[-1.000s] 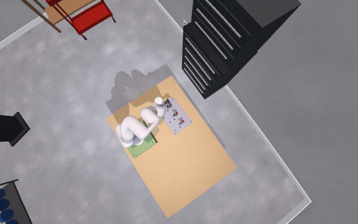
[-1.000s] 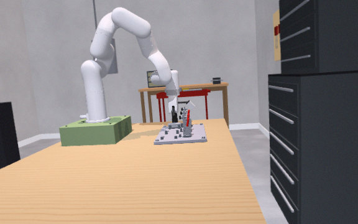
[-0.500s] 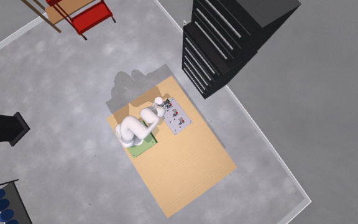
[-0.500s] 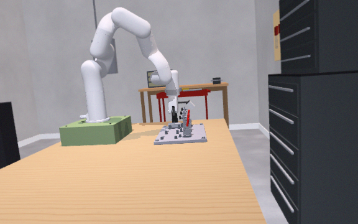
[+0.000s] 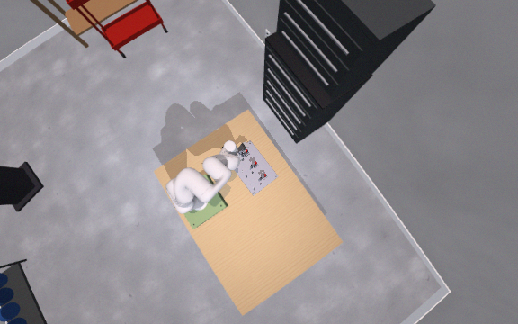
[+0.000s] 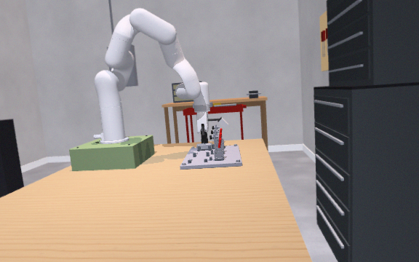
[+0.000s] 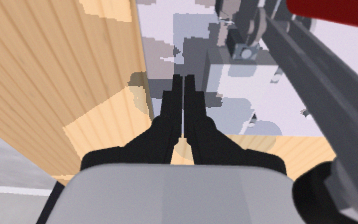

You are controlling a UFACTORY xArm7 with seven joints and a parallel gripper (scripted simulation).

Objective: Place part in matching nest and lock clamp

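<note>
Now: the grey part 30 mm to the right of my hand and 10 mm below it. From my hand the other things lie so: grey fixture plate (150 mm to the right, 30 mm below, 20 mm ahead).
</note>
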